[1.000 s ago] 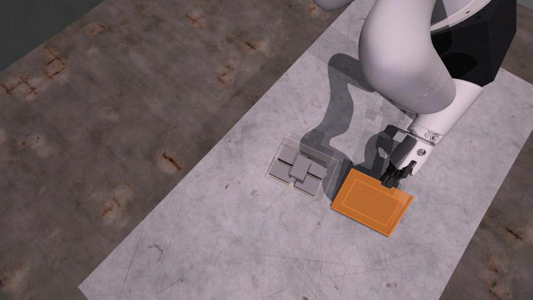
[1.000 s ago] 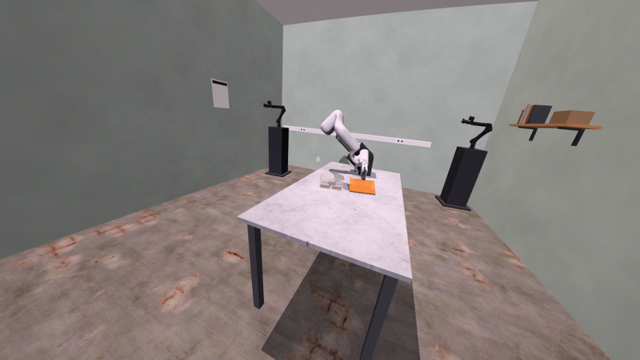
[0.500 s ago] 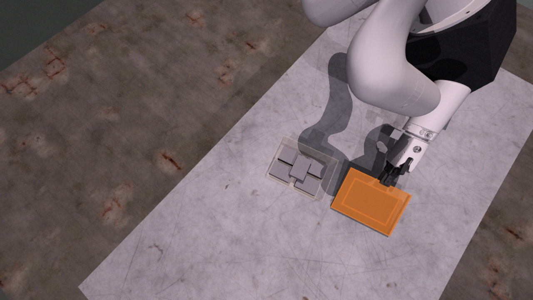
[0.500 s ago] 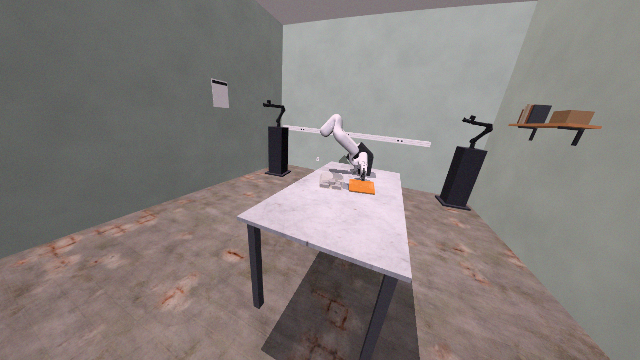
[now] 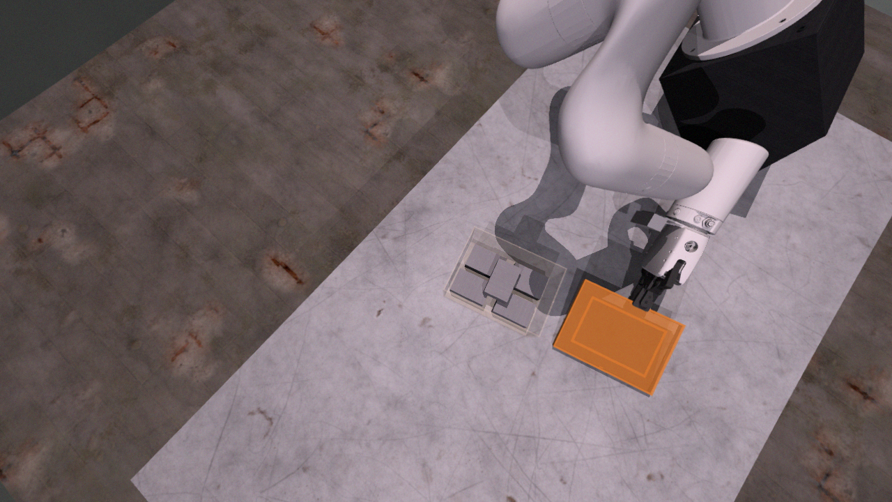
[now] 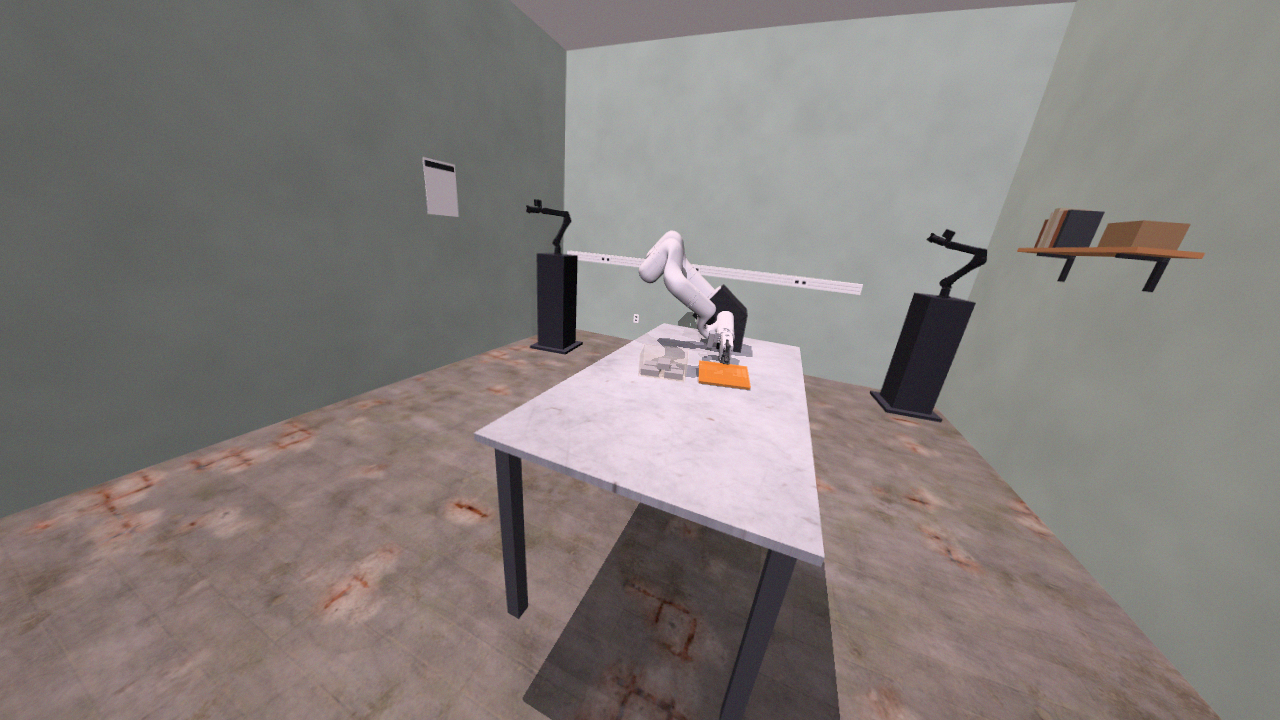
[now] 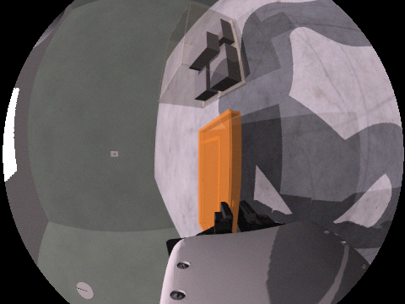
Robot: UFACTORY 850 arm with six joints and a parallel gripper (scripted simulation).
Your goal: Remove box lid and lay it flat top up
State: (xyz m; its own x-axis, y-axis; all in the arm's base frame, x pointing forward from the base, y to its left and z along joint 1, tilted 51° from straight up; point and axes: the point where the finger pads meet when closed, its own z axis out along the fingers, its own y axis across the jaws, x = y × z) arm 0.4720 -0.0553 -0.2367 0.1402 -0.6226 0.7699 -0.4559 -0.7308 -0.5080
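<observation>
The orange lid lies 90 mm ahead of my hand and 20 mm below it. From my hand the other things lie so: box: 140 mm ahead, 250 mm to the right.
</observation>
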